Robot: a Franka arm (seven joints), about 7 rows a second.
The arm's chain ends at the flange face. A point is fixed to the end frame.
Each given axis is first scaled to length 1.
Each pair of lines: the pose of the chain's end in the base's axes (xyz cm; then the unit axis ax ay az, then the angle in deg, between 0 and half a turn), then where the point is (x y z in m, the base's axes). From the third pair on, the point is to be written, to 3 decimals.
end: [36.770, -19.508, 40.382, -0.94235, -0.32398, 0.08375, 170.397]
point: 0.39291 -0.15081 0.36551
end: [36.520, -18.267, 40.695, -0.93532, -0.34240, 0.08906, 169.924]
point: 0.38824 -0.13713 0.36877
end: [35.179, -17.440, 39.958, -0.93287, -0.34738, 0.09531, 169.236]
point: 0.374 -0.128 0.361
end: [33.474, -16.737, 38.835, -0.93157, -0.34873, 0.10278, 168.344]
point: 0.356 -0.121 0.350
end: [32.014, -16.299, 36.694, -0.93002, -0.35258, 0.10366, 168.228]
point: 0.341 -0.116 0.329
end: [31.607, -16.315, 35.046, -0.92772, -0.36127, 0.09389, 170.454]
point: 0.337 -0.117 0.312
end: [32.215, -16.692, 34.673, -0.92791, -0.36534, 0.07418, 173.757]
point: 0.345 -0.122 0.308
